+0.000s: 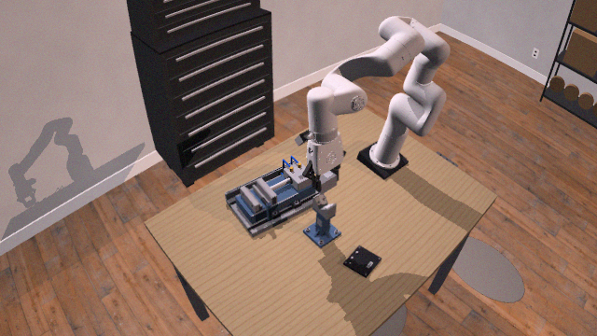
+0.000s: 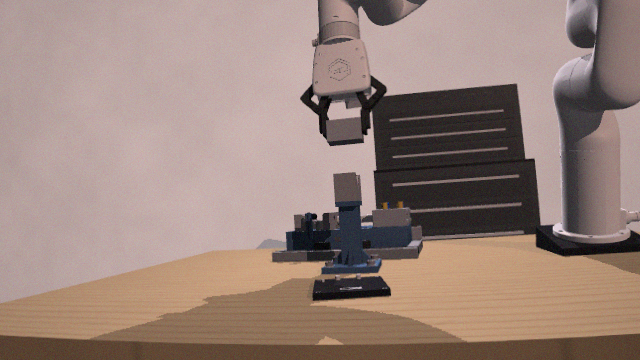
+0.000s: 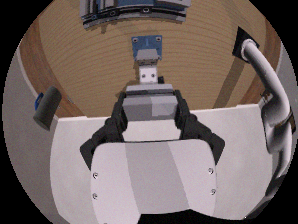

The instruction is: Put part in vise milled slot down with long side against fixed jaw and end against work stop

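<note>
Now: the part 1 cm below my hand. The rest, counted from my hand: air cylinder 8 cm behind, 18 cm to the right, 17 cm below; white cylinder rod 1 cm behind, 20 cm to the right, 17 cm below.
</note>
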